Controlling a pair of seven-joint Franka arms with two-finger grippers.
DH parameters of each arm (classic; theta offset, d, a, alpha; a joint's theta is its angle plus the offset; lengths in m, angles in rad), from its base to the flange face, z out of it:
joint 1: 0 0.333 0 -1.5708
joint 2: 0 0 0 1.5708
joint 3: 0 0.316 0.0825 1.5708
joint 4: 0 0 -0.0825 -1.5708
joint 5: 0 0.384 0 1.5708
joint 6: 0 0 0.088 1.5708
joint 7: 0 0.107 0 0
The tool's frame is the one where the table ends.
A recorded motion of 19 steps. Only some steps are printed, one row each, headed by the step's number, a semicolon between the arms.
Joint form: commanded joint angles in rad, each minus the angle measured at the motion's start. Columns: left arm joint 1, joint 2, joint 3, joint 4, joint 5, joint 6, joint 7; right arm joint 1, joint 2, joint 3, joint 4, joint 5, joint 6, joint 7.
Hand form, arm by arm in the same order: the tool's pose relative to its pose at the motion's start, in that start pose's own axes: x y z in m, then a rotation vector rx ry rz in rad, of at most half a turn. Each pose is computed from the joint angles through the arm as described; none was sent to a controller.
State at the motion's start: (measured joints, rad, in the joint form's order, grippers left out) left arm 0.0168 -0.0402 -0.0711 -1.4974 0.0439 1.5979 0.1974; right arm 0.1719 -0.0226 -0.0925 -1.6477 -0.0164 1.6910 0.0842
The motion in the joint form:
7: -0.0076 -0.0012 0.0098 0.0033 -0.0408 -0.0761 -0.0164; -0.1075 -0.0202 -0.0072 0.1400 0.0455 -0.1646 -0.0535
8: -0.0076 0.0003 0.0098 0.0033 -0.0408 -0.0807 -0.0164; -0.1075 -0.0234 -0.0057 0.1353 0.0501 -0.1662 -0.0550
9: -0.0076 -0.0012 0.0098 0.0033 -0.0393 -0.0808 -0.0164; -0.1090 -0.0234 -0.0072 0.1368 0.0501 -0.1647 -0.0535
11: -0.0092 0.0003 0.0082 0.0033 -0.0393 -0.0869 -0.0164; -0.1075 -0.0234 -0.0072 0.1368 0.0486 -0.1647 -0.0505
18: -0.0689 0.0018 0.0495 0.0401 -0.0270 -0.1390 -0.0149; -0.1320 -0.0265 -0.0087 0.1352 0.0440 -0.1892 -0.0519
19: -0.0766 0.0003 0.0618 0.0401 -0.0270 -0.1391 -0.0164; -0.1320 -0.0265 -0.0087 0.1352 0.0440 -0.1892 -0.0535
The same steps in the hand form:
7: -0.0078 0.0048 0.0041 -0.0536 -0.0627 -0.0183; -0.0159 0.0599 -0.0628 0.0399 -0.0057 0.0618
8: -0.0079 0.0048 0.0053 -0.0549 -0.0686 -0.0181; -0.0171 0.0586 -0.0623 0.0449 -0.0088 0.0585
9: -0.0083 0.0047 0.0045 -0.0531 -0.0676 -0.0182; -0.0170 0.0602 -0.0631 0.0447 -0.0058 0.0631
11: -0.0083 0.0065 0.0058 -0.0548 -0.0749 -0.0149; -0.0169 0.0596 -0.0631 0.0433 -0.0059 0.0646
18: -0.0112 0.0144 -0.0068 -0.0491 -0.0924 0.0043; -0.0211 0.0739 -0.0618 0.0377 -0.0285 0.0889
19: -0.0121 0.0119 -0.0075 -0.0489 -0.0912 -0.0019; -0.0211 0.0739 -0.0618 0.0378 -0.0285 0.0873

